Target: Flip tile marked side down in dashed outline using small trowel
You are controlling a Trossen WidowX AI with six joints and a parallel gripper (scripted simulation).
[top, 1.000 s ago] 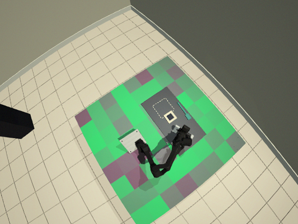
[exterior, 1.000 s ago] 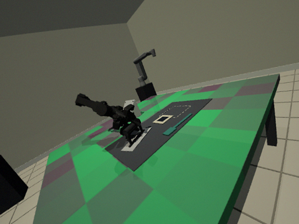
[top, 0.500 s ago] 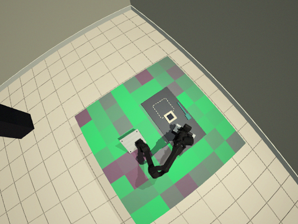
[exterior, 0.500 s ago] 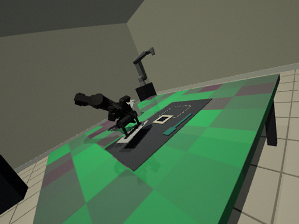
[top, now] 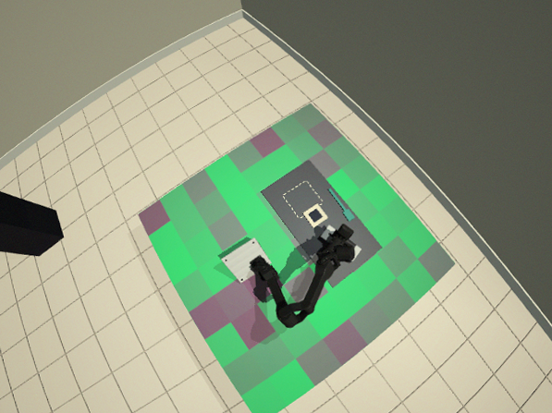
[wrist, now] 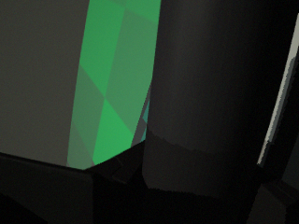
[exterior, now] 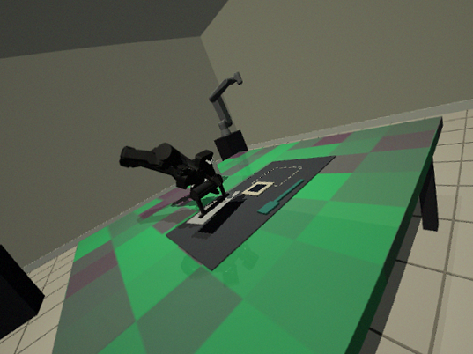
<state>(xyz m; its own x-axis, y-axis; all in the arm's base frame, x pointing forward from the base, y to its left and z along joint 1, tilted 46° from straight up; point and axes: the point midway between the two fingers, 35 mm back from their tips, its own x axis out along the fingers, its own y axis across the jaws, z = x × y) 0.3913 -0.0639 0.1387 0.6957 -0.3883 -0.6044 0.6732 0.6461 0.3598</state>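
My gripper tip is 140 mm to the right of the dark grey mat, 110 mm above it and 10 mm past it. Round my gripper tip: teal trowel: 120 mm ahead, 110 mm to the left, 90 mm below; cream tile: 170 mm to the left, 90 mm below, 30 mm behind.
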